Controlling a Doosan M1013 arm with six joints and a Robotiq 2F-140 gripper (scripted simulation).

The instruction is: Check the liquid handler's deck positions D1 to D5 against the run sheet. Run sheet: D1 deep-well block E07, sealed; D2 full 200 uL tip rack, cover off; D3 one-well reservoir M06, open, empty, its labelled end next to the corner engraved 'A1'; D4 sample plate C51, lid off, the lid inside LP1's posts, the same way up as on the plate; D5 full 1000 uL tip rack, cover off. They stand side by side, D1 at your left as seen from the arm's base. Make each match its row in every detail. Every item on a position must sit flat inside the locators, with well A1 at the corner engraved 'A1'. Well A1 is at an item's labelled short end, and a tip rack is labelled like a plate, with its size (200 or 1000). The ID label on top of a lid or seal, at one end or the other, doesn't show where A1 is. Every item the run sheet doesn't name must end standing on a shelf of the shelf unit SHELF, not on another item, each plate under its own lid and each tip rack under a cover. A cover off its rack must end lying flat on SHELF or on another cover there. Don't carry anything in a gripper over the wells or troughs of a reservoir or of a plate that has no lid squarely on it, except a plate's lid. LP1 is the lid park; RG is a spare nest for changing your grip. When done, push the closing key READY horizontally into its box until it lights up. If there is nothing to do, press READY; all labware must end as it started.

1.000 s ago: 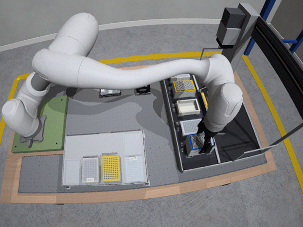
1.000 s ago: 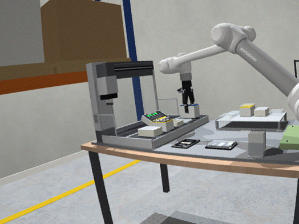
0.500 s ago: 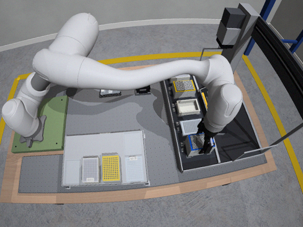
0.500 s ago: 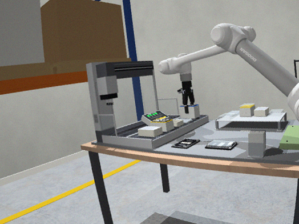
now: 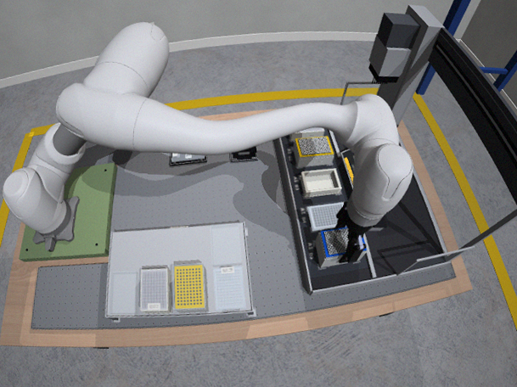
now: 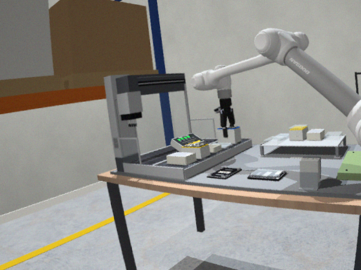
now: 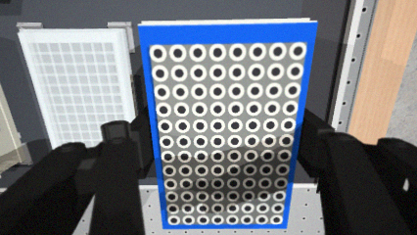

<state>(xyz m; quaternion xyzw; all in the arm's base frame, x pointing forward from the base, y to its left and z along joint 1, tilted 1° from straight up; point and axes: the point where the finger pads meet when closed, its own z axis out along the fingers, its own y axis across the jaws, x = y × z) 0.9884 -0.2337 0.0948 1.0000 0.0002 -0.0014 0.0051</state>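
The blue 1000 uL tip rack lies 1 cm to the right of my hand and 1 cm behind it. From my hand the other things lie so: yellow tip rack 37 cm to the left, 3 cm below, 1 cm behind; cream reservoir 25 cm to the left, 6 cm below; sample plate 12 cm to the left, 6 cm below.
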